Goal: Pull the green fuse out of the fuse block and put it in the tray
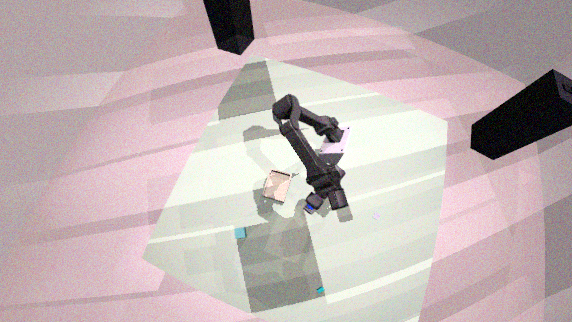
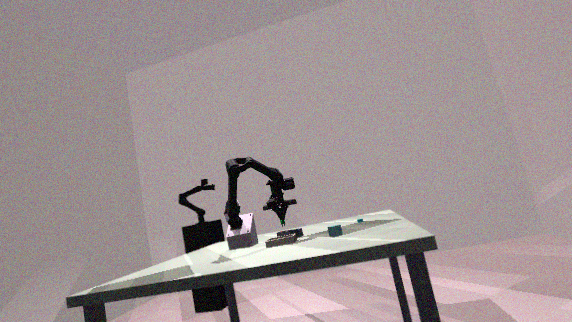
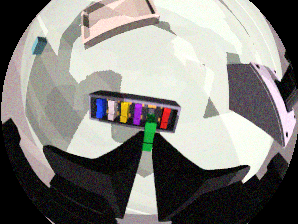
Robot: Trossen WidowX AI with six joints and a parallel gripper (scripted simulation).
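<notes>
Right now the tray is 4 cm ahead of my gripper tip, 19 cm to the right of it and 9 cm below it. Also, from my gripper tip: cyan piece 38 cm ahead, 17 cm to the left, 9 cm below; then green fuse 1 cm below; then light blue cube 30 cm ahead, 24 cm to the right, 7 cm below.
</notes>
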